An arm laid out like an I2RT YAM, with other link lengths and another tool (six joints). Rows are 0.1 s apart.
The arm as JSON. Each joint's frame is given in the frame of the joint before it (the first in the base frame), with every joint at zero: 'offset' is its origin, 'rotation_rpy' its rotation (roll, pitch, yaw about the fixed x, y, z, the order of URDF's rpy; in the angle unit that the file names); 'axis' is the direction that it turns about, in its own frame. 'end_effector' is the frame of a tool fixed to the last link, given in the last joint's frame.
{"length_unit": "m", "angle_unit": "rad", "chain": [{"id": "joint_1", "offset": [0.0, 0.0, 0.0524], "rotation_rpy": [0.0, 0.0, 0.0], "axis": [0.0, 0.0, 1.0]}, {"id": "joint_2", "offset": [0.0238, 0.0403, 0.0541], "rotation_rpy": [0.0, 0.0, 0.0], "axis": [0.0, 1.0, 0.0]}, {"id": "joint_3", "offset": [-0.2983, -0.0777, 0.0], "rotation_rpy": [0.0, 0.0, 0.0], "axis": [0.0, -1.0, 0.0]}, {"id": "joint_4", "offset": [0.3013, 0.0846, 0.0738], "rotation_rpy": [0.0, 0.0, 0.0], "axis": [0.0, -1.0, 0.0]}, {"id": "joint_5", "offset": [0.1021, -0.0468, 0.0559], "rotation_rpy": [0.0, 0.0, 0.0], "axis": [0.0, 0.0, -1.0]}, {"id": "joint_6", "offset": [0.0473, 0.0, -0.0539], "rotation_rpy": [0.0, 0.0, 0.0], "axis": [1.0, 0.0, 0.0]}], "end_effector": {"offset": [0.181, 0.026, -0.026], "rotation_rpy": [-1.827, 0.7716, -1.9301]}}
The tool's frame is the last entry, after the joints.
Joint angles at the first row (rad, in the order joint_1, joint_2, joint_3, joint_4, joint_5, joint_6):
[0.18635 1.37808 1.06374 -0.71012 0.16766 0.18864]
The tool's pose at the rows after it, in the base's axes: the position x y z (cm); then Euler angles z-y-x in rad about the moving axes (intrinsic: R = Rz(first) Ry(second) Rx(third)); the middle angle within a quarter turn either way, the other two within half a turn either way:
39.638 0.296 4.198 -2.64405 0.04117 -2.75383
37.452 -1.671 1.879 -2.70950 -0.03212 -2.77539
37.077 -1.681 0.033 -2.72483 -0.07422 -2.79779
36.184 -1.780 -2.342 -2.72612 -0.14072 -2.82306
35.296 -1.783 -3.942 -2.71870 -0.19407 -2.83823
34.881 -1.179 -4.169 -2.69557 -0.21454 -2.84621
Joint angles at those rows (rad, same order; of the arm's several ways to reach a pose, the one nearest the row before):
[0.04672 1.36702 0.96760 -0.72880 0.20504 0.22678]
[0.00895 1.38648 0.93556 -0.75740 0.22640 0.24814]
[0.00934 1.44102 0.93595 -0.75476 0.22869 0.26570]
[0.00935 1.51009 0.93596 -0.75741 0.23289 0.26876]
[0.01429 1.55736 0.93595 -0.76468 0.24014 0.26721]
[0.03224 1.56805 0.94167 -0.78069 0.24052 0.26341]

